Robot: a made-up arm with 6 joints. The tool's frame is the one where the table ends. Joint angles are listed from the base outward.
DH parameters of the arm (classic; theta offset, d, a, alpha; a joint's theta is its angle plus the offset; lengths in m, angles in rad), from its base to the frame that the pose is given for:
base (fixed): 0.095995 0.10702 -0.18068 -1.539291
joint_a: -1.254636 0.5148 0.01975 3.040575
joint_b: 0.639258 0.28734 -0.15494 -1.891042
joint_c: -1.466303 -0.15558 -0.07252 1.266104
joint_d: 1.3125 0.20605 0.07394 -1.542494
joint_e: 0 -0.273 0.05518 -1.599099
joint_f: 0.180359 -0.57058 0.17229 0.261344
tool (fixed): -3.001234 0.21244 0 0
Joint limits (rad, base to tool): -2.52..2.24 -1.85..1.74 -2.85..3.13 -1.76..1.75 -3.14..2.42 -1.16..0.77
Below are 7 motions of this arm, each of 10 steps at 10 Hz.
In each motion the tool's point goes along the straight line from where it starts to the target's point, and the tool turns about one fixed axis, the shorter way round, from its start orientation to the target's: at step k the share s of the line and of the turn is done. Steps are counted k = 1, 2, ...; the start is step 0. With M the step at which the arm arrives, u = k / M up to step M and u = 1 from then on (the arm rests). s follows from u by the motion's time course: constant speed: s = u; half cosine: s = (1 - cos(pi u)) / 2; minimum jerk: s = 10 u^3 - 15 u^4 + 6 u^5.
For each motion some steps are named. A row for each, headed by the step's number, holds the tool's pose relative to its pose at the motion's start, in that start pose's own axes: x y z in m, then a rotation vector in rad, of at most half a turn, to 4 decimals.
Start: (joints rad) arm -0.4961 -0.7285 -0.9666 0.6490 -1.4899 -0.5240
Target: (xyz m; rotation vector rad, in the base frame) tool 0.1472 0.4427 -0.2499 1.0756 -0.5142 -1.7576
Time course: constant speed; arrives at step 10
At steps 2, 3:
2: 0.0056 0.0345 0.0176 0.0310 0.0834 -0.1530
3: 0.0084 0.0518 0.0264 0.0465 0.1251 -0.2295

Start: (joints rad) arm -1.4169 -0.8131 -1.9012 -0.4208 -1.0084 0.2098
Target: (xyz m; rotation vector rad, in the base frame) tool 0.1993 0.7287 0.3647 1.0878 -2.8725 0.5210
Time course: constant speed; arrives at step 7
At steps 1, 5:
1: -0.0100 -0.0164 0.0099 0.0277 0.0003 0.0646
5: -0.0498 -0.0820 0.0495 0.1384 0.0014 0.3229

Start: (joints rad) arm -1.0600 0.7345 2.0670 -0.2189 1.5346 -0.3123
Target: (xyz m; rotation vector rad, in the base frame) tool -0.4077 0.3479 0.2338 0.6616 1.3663 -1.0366
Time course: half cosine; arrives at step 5
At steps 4, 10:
4: -0.0113 -0.1768 0.1719 -0.3930 0.3362 0.1936
10: -0.0125 -0.1954 0.1900 -0.4345 0.3717 0.2140

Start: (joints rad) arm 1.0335 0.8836 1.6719 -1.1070 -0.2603 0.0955
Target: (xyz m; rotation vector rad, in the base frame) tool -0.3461 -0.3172 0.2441 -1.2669 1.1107 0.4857
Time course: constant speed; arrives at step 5
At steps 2, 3, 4, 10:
2: 0.0376 0.0714 0.0188 0.0567 0.0737 -0.1932
3: 0.0564 0.1071 0.0282 0.0850 0.1106 -0.2897
4: 0.0751 0.1428 0.0376 0.1133 0.1474 -0.3863
10: 0.0939 0.1785 0.0469 0.1416 0.1843 -0.4829

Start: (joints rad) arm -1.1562 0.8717 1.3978 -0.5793 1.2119 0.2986
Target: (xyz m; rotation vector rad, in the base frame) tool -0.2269 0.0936 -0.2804 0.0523 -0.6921 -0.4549
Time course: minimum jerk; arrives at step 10
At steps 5, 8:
5: 0.1150 0.0397 -0.0526 0.1534 -0.3646 -0.0275
8: 0.2166 0.0748 -0.0991 0.2890 -0.6870 -0.0518

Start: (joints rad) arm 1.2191 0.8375 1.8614 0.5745 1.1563 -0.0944
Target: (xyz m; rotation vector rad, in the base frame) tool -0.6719 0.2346 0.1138 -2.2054 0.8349 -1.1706
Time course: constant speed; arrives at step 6
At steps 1, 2, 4, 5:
1: 0.0228 -0.0155 -0.0148 -0.0455 -0.0798 -0.0586
2: 0.0456 -0.0311 -0.0297 -0.0911 -0.1596 -0.1171
4: 0.0912 -0.0621 -0.0594 -0.1822 -0.3192 -0.2343
5: 0.1140 -0.0776 -0.0742 -0.2277 -0.3990 -0.2928

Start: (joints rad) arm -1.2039 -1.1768 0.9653 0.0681 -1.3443 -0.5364
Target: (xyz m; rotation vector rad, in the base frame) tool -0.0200 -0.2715 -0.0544 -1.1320 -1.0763 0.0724
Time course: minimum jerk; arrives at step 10
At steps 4, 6, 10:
4: 0.0535 -0.0432 0.0148 -0.0071 -0.0320 0.0580
6: 0.1151 -0.0930 0.0318 -0.0153 -0.0688 0.1247
10: 0.1687 -0.1362 0.0465 -0.0224 -0.1007 0.1827

